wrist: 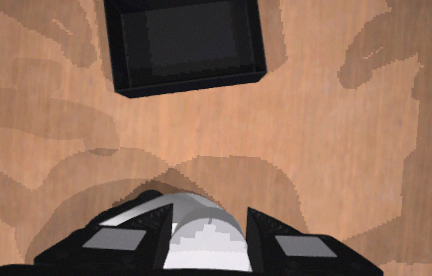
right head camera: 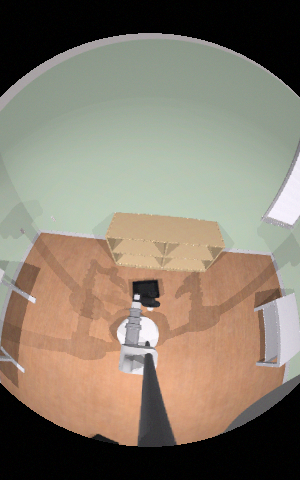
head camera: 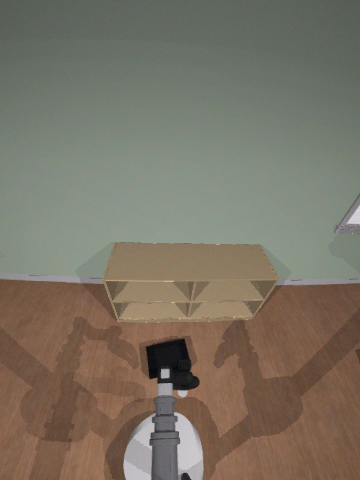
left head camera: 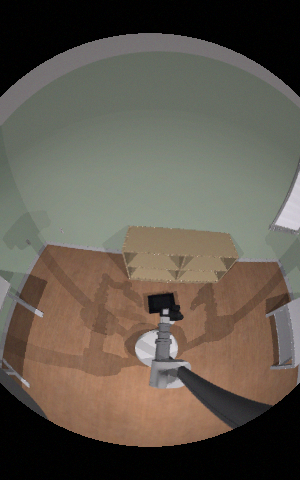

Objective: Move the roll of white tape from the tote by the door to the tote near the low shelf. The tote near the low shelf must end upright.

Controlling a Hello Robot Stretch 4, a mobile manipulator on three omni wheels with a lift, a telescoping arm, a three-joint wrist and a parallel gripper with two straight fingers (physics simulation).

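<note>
My gripper points down and is shut on the roll of white tape, which fills the space between its two fingers. The black tote near the low shelf stands upright on the floor, open side up. The part of its inside that shows holds no tape. In the wrist view the tote is ahead of the fingers, with floor between. In the head view the wrist covers its near edge. The tote by the door cannot be made out clearly.
The low wooden shelf stands against the green wall behind the tote. A white bench is at the right. White table legs show at the left. A dark object shows at the bottom edge.
</note>
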